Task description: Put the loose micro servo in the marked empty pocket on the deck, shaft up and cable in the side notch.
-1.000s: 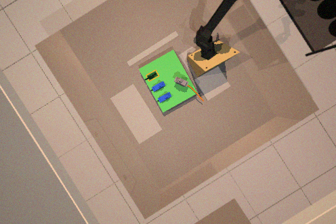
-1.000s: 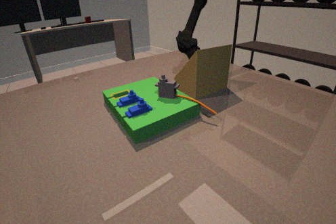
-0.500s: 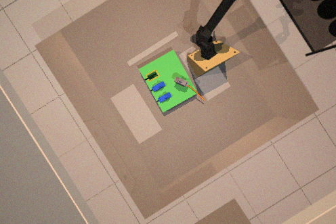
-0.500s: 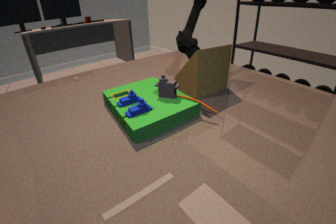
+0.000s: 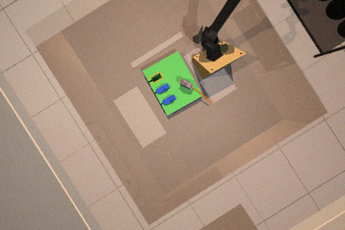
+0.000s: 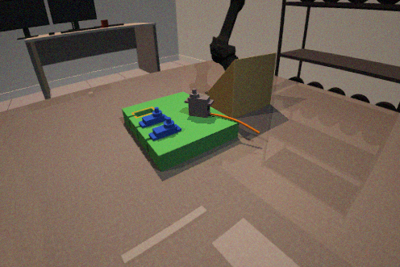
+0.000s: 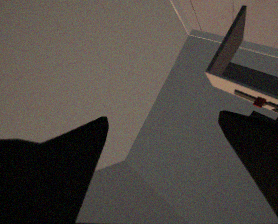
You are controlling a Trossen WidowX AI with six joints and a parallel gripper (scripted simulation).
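The green deck is 520 mm ahead of my gripper tip, 480 mm to the left of it and 550 mm below it.
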